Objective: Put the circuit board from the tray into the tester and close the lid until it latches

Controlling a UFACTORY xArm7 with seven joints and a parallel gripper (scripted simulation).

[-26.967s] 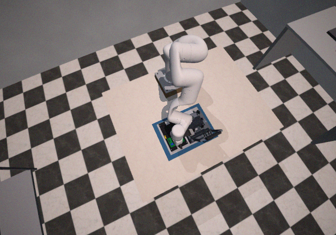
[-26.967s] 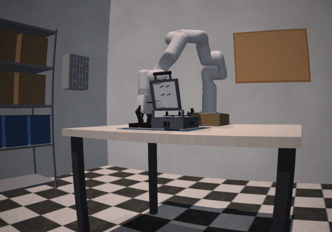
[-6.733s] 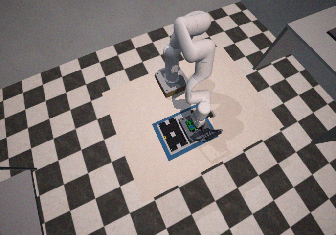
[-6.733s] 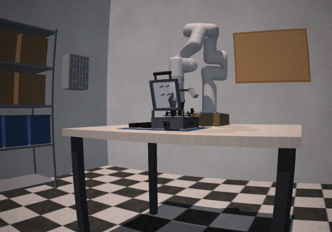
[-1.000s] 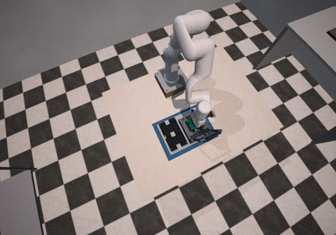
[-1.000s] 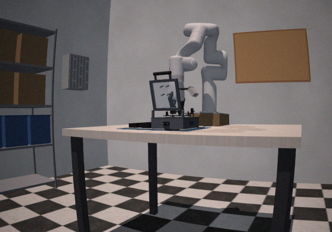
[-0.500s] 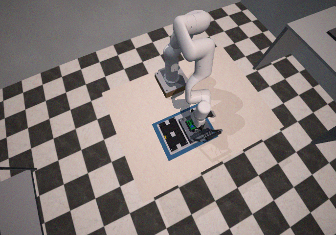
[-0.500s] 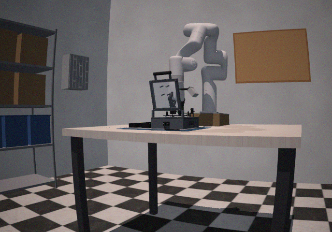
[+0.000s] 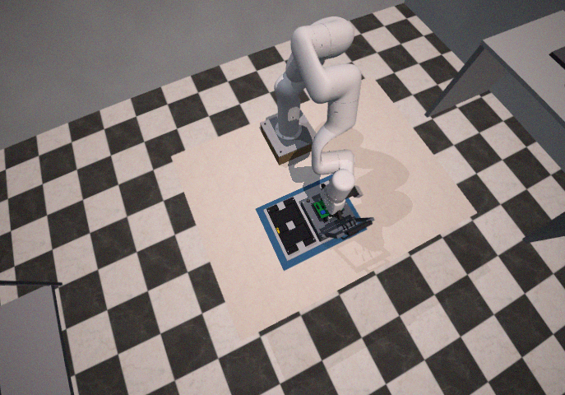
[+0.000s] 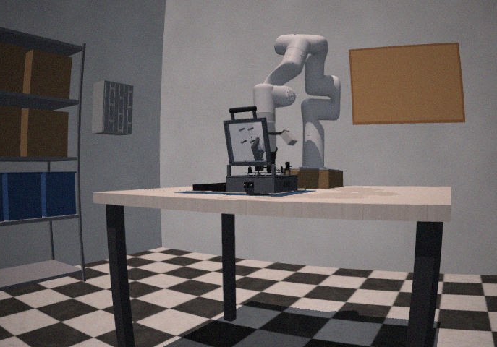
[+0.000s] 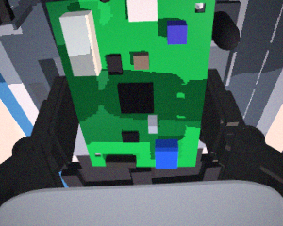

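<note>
My gripper is now right at the green circuit board. Also, from my hand: tester lid (120 mm ahead, 10 mm to the right, 100 mm above); then latch hook (50 mm behind, 70 mm to the left).
</note>
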